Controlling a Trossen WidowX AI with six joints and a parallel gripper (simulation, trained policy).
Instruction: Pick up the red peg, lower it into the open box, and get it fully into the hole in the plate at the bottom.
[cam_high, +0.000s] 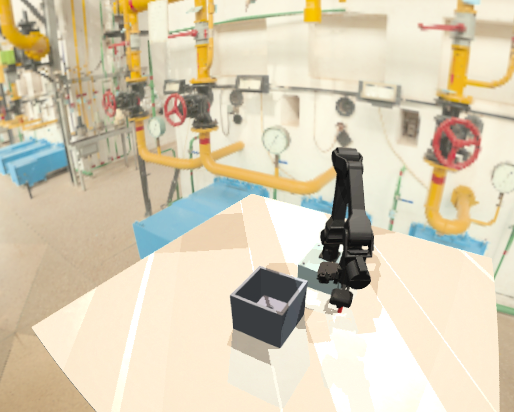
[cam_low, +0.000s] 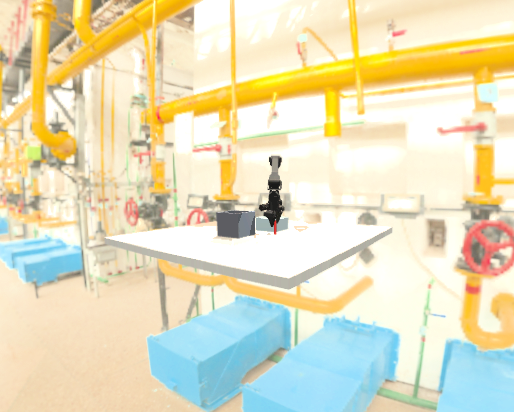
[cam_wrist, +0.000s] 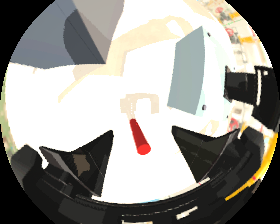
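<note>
Right now the red peg is 1 cm to the left of my gripper tip, 1 cm below it and 1 cm ahead of it. The rest, counted from my gripper tip: plate (17 cm to the right, 15 cm ahead, 1 cm below).
</note>
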